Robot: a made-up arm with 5 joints.
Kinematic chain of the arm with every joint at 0, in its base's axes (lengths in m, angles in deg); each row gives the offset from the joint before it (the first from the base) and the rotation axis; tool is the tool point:
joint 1: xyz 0 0 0.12 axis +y
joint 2: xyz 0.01 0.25 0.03 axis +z
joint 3: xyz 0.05 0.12 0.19 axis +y
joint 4: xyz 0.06 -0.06 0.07 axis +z
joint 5: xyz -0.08 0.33 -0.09 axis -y
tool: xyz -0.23 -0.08 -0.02
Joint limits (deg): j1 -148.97..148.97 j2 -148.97..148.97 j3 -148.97..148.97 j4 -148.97..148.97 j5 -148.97..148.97
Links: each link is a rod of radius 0.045 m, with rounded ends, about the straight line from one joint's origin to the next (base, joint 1, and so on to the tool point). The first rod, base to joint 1, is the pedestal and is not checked.
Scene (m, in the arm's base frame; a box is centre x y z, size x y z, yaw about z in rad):
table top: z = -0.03
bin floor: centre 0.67 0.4 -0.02 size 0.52 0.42 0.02 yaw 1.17
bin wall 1: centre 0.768 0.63 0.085 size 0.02 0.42 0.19 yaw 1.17
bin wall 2: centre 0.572 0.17 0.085 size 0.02 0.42 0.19 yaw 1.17
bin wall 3: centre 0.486 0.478 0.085 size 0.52 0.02 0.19 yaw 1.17
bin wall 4: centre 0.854 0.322 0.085 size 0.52 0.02 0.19 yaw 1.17
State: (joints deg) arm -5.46 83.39 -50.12 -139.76 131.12
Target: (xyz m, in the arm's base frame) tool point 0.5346 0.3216 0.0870
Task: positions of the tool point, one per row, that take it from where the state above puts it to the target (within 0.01 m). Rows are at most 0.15 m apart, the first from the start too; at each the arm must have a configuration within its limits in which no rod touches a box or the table.
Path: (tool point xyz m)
1: 0.2989 0.4881 0.3736
2: 0.3913 0.4423 0.3675
3: 0.4721 0.3830 0.3481
4: 0.5346 0.3216 0.3215
5: 0.5483 0.3224 0.2024
6: 0.5346 0.3216 0.0870

